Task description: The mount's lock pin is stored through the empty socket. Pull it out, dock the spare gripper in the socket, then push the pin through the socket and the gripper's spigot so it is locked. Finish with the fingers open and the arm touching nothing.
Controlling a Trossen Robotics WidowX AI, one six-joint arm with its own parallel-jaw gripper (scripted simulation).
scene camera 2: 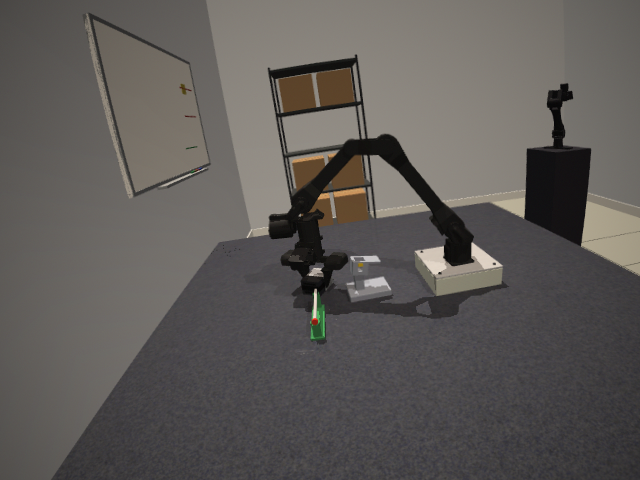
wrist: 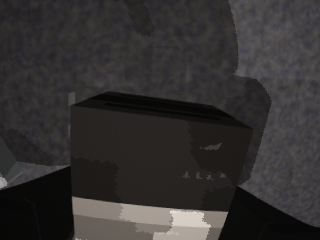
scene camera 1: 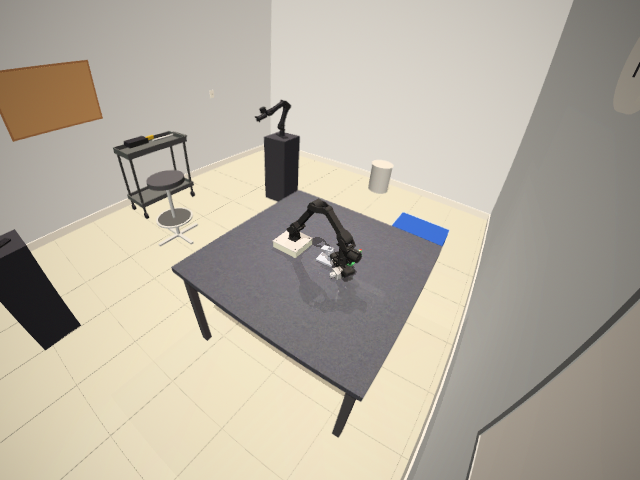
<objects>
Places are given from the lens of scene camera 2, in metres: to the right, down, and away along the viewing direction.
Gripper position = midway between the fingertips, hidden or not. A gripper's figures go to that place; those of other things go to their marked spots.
my gripper [scene camera 2: 317, 286]: -0.01, 0.13, 0.93
grey mount [scene camera 2: 360, 290]: 0.11, 0.13, 0.86
</objects>
